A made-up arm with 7 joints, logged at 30 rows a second.
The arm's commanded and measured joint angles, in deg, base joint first. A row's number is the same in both.
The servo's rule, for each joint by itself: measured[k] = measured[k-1] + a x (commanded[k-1-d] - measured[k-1]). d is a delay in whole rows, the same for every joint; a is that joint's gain. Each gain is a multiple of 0.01, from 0.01 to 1. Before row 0 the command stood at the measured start. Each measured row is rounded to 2 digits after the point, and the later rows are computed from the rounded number. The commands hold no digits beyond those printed.
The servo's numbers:
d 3
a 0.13 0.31 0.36 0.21 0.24 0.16 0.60
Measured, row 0: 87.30 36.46 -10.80 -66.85 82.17 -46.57 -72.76
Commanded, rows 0 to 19: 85.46 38.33 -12.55 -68.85 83.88 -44.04 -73.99; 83.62 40.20 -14.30 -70.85 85.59 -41.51 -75.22; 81.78 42.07 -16.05 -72.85 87.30 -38.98 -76.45; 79.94 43.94 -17.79 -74.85 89.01 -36.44 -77.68; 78.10 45.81 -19.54 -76.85 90.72 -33.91 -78.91; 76.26 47.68 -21.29 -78.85 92.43 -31.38 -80.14; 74.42 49.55 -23.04 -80.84 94.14 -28.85 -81.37; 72.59 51.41 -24.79 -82.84 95.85 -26.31 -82.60; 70.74 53.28 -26.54 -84.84 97.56 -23.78 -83.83; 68.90 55.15 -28.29 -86.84 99.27 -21.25 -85.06; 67.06 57.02 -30.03 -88.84 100.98 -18.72 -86.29; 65.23 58.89 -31.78 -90.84 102.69 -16.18 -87.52; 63.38 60.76 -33.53 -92.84 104.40 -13.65 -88.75; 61.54 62.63 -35.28 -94.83 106.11 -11.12 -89.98; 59.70 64.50 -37.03 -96.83 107.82 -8.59 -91.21; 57.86 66.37 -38.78 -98.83 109.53 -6.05 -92.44; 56.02 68.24 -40.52 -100.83 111.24 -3.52 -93.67; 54.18 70.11 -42.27 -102.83 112.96 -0.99 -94.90; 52.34 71.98 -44.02 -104.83 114.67 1.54 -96.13; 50.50 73.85 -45.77 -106.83 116.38 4.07 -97.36
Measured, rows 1 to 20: 87.30 36.46 -10.80 -66.85 82.17 -46.57 -72.76; 87.30 36.46 -10.80 -66.85 82.17 -46.57 -72.76; 87.30 36.46 -10.80 -66.85 82.17 -46.57 -72.76; 87.06 37.04 -11.43 -67.27 82.58 -46.17 -73.50; 86.61 38.02 -12.46 -68.02 83.30 -45.42 -74.53; 85.98 39.28 -13.75 -69.03 84.26 -44.39 -75.68; 85.19 40.72 -15.20 -70.25 85.40 -43.12 -76.88; 84.27 42.30 -16.76 -71.64 86.68 -41.65 -78.10; 83.23 43.97 -18.39 -73.15 88.06 -40.01 -79.32; 82.08 45.70 -20.06 -74.76 89.52 -38.22 -80.55; 80.85 47.47 -21.76 -76.46 91.04 -36.31 -81.78; 79.54 49.27 -23.48 -78.22 92.60 -34.31 -83.01; 78.16 51.09 -25.21 -80.03 94.20 -32.22 -84.24; 76.72 52.93 -26.95 -81.88 95.83 -30.06 -85.47; 75.23 54.78 -28.69 -83.76 97.48 -27.84 -86.70; 73.69 56.63 -30.43 -85.67 99.14 -25.57 -87.93; 72.11 58.49 -32.18 -87.59 100.81 -23.26 -89.16; 70.50 60.35 -33.93 -89.53 102.49 -20.91 -90.39; 68.86 62.22 -35.68 -91.48 104.18 -18.53 -91.62; 67.19 64.09 -37.42 -93.44 105.87 -16.13 -92.85
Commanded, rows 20 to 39: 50.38 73.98 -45.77 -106.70 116.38 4.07 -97.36; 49.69 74.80 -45.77 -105.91 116.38 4.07 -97.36; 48.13 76.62 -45.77 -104.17 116.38 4.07 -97.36; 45.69 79.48 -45.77 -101.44 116.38 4.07 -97.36; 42.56 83.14 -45.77 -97.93 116.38 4.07 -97.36; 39.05 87.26 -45.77 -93.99 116.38 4.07 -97.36; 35.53 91.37 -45.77 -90.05 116.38 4.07 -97.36; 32.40 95.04 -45.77 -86.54 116.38 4.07 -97.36; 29.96 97.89 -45.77 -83.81 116.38 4.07 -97.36; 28.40 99.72 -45.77 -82.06 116.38 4.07 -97.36; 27.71 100.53 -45.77 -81.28 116.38 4.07 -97.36; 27.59 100.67 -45.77 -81.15 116.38 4.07 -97.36; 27.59 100.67 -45.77 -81.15 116.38 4.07 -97.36; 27.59 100.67 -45.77 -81.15 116.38 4.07 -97.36; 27.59 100.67 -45.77 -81.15 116.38 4.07 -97.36; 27.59 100.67 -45.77 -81.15 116.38 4.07 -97.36; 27.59 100.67 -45.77 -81.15 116.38 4.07 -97.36; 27.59 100.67 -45.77 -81.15 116.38 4.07 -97.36; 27.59 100.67 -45.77 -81.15 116.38 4.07 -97.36; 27.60 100.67 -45.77 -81.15 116.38 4.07 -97.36
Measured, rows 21 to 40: 65.50 65.96 -39.17 -95.41 107.57 -13.71 -94.08; 63.79 67.83 -40.92 -97.39 109.27 -11.27 -95.31; 62.06 69.70 -42.67 -99.37 110.98 -8.82 -96.54; 60.54 71.03 -43.79 -100.91 112.28 -6.76 -97.03; 59.13 72.20 -44.50 -101.96 113.26 -5.03 -97.23; 57.70 73.57 -44.96 -102.42 114.01 -3.57 -97.31; 56.14 75.40 -45.25 -102.21 114.58 -2.35 -97.34; 54.37 77.80 -45.44 -101.31 115.01 -1.32 -97.35; 52.38 80.73 -45.56 -99.77 115.34 -0.46 -97.36; 50.19 84.03 -45.64 -97.73 115.59 0.26 -97.36; 47.88 87.44 -45.69 -95.38 115.78 0.87 -97.36; 45.55 90.68 -45.72 -92.95 115.92 1.38 -97.36; 43.32 93.48 -45.74 -90.66 116.03 1.81 -97.36; 41.29 95.67 -45.75 -88.69 116.11 2.17 -97.36; 39.51 97.22 -45.76 -87.11 116.17 2.47 -97.36; 37.96 98.29 -45.76 -85.86 116.22 2.73 -97.36; 36.61 99.03 -45.76 -84.87 116.26 2.94 -97.36; 35.44 99.54 -45.76 -84.09 116.29 3.12 -97.36; 34.42 99.89 -45.76 -83.47 116.31 3.27 -97.36; 33.53 100.13 -45.76 -82.98 116.33 3.40 -97.36
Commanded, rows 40 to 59: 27.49 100.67 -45.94 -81.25 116.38 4.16 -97.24; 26.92 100.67 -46.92 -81.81 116.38 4.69 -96.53; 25.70 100.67 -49.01 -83.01 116.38 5.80 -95.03; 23.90 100.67 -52.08 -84.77 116.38 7.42 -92.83; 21.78 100.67 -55.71 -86.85 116.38 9.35 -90.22; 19.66 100.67 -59.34 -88.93 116.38 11.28 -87.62; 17.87 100.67 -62.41 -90.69 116.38 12.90 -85.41; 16.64 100.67 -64.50 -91.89 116.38 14.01 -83.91; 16.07 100.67 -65.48 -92.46 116.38 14.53 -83.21; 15.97 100.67 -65.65 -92.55 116.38 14.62 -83.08; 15.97 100.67 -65.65 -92.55 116.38 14.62 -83.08; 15.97 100.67 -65.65 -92.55 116.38 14.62 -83.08; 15.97 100.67 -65.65 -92.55 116.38 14.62 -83.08; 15.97 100.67 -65.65 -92.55 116.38 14.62 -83.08; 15.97 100.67 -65.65 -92.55 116.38 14.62 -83.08; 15.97 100.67 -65.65 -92.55 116.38 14.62 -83.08; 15.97 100.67 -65.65 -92.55 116.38 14.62 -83.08; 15.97 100.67 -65.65 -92.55 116.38 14.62 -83.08; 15.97 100.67 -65.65 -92.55 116.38 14.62 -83.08; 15.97 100.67 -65.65 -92.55 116.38 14.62 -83.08
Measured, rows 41 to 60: 32.76 100.30 -45.76 -82.60 116.34 3.51 -97.36; 32.09 100.41 -45.76 -82.30 116.35 3.60 -97.36; 31.51 100.49 -45.76 -82.06 116.36 3.68 -97.36; 30.99 100.55 -45.82 -81.89 116.36 3.76 -97.29; 30.46 100.59 -46.22 -81.87 116.36 3.91 -96.83; 29.84 100.61 -47.22 -82.11 116.36 4.21 -95.75; 29.07 100.63 -48.97 -82.67 116.36 4.72 -94.00; 28.12 100.64 -51.40 -83.55 116.36 5.46 -91.73; 27.02 100.65 -54.26 -84.68 116.36 6.39 -89.26; 25.83 100.66 -57.19 -85.94 116.36 7.43 -86.95; 24.64 100.66 -59.82 -87.19 116.36 8.48 -85.13; 23.53 100.66 -61.86 -88.30 116.36 9.45 -83.98; 22.55 100.66 -63.22 -89.19 116.36 10.28 -83.44; 21.69 100.66 -64.09 -89.90 116.36 10.97 -83.22; 20.95 100.66 -64.65 -90.46 116.36 11.55 -83.14; 20.30 100.66 -65.01 -90.90 116.36 12.04 -83.10; 19.74 100.66 -65.24 -91.25 116.36 12.45 -83.09; 19.25 100.66 -65.39 -91.52 116.36 12.80 -83.08; 18.82 100.66 -65.48 -91.74 116.36 13.09 -83.08; 18.45 100.66 -65.54 -91.91 116.36 13.33 -83.08
